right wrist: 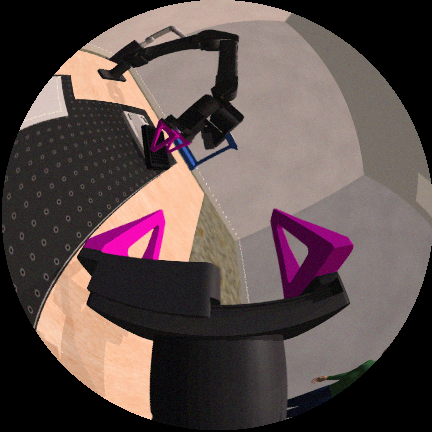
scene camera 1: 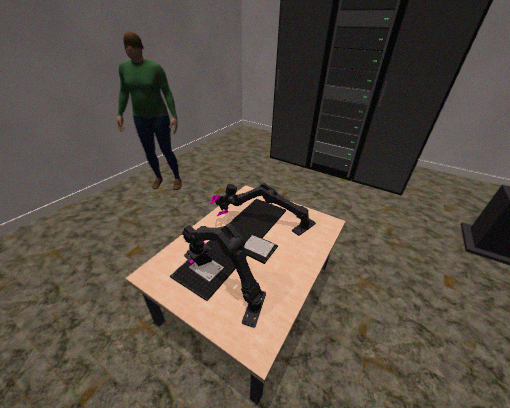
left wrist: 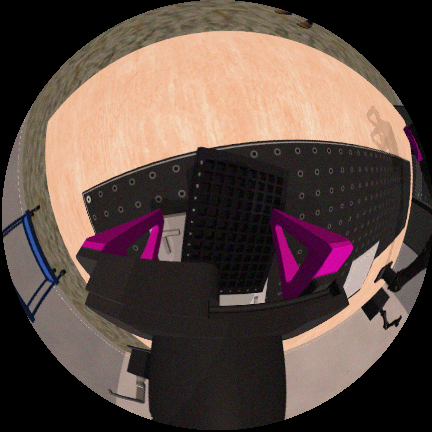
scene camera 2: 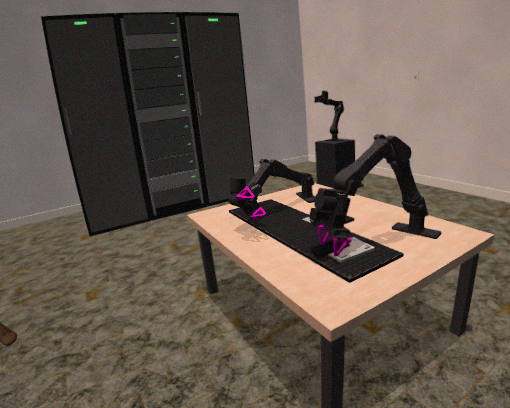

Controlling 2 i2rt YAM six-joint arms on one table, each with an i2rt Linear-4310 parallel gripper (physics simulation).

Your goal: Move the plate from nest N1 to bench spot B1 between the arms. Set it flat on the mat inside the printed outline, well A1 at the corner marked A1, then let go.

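Frame: origin at the left arm's base, x back, y right, z up, level; centimetres.
Seen in the pictures: left gripper, fingertip midpoint: [right wrist: 158, 151] [scene camera 1: 197, 258] [left wrist: 216, 214] [scene camera 2: 328, 250]; right gripper, fingertip midpoint: [right wrist: 217, 214] [scene camera 1: 214, 209] [scene camera 2: 259, 205]; left arm's base at its link origin: [right wrist: 111, 75] [scene camera 1: 254, 307] [scene camera 2: 415, 231]; right arm's base at its link origin: [scene camera 1: 303, 227] [left wrist: 383, 270] [scene camera 2: 307, 197].
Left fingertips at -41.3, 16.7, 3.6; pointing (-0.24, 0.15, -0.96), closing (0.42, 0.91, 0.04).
Note:
Pixels of each thing's middle, then the offset from my left fingertips to it, as dx, dy, dz. "*": a spot on its surface instead. Level surfaces: height alone.
- plate at the middle of its body: [left wrist: 235, 230] [right wrist: 155, 146] [scene camera 2: 329, 247] [scene camera 1: 200, 257] +1.8, +0.9, +0.4
- light grey nest N1 at the middle of its body: [left wrist: 217, 277] [right wrist: 143, 132] [scene camera 2: 347, 248] [scene camera 1: 206, 267] +7.6, -3.3, -1.5
- black perforated mat at its surface level: dz -2.3
- Bench spot B1 at a spot on its surface: [left wrist: 360, 273] [scene camera 1: 258, 244] * +30.2, +25.3, -2.2
- wooden table at its surface level: dz -3.7
The plate [left wrist: 235, 217] [scene camera 2: 318, 249] [right wrist: 158, 155] is a black gridded well plate. It sits over the far edge of the light grey nest N1 [scene camera 1: 210, 271] [scene camera 2: 358, 248] [left wrist: 171, 241], at one end of the black perforated mat [scene camera 1: 261, 214] [scene camera 2: 286, 227] [left wrist: 342, 189]. My left gripper [scene camera 1: 193, 259] [scene camera 2: 332, 242] [left wrist: 216, 214] is open, with a magenta finger on each side of the plate and not gripping it. In scene camera 1 the plate is hidden under this gripper. Bench spot B1 [scene camera 1: 259, 245] [left wrist: 360, 273] is a grey pad between the arms. My right gripper [scene camera 1: 218, 206] [scene camera 2: 252, 202] [right wrist: 217, 214] is open and empty above the mat's far end.
The wooden table [scene camera 1: 294, 275] [scene camera 2: 302, 283] carries both arm bases. A person in green [scene camera 1: 146, 93] stands by the wall. A tall server rack [scene camera 1: 415, 101] [scene camera 2: 91, 121] stands behind, and a small arm on a black pedestal [scene camera 2: 334, 155] is beyond the table. A blue frame [left wrist: 28, 261] is on the floor.

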